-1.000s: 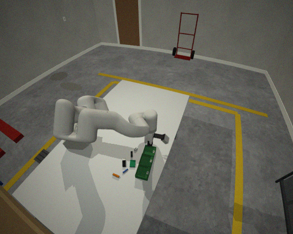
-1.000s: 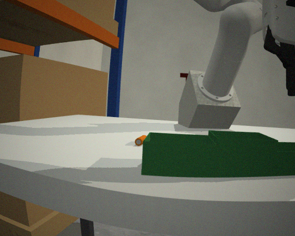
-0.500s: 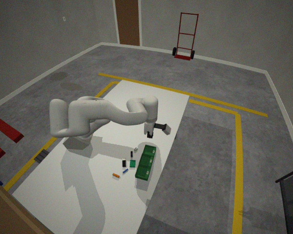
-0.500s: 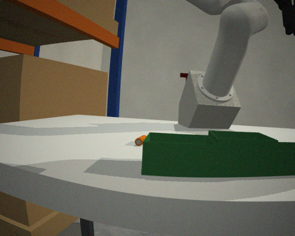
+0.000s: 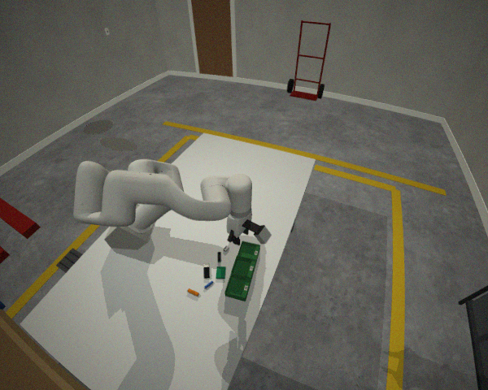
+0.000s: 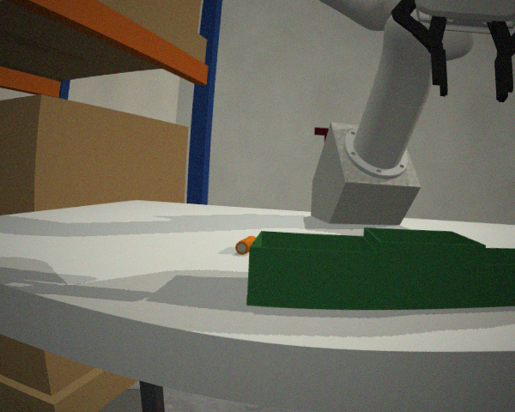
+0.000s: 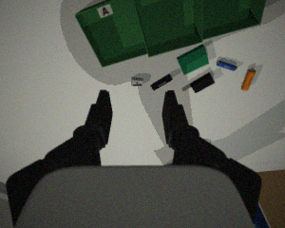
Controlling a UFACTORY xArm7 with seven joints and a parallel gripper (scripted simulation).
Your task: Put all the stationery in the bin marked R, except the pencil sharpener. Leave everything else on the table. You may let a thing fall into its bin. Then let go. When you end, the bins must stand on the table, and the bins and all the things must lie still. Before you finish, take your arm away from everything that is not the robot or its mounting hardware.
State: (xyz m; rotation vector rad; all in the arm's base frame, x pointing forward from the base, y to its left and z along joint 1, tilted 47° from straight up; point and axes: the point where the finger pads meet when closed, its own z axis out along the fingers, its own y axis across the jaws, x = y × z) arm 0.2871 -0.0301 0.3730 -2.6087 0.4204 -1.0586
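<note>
Right now the small green block is 180 mm below my hand, 100 mm to the right of it and 60 mm behind it. The rest, counted from my hand: grey pencil sharpener (180 mm below, 80 mm behind, 20 mm to the left); black cylinder (180 mm below, 90 mm behind, 30 mm to the right); black block (180 mm below, 120 mm behind, 100 mm to the right).
</note>
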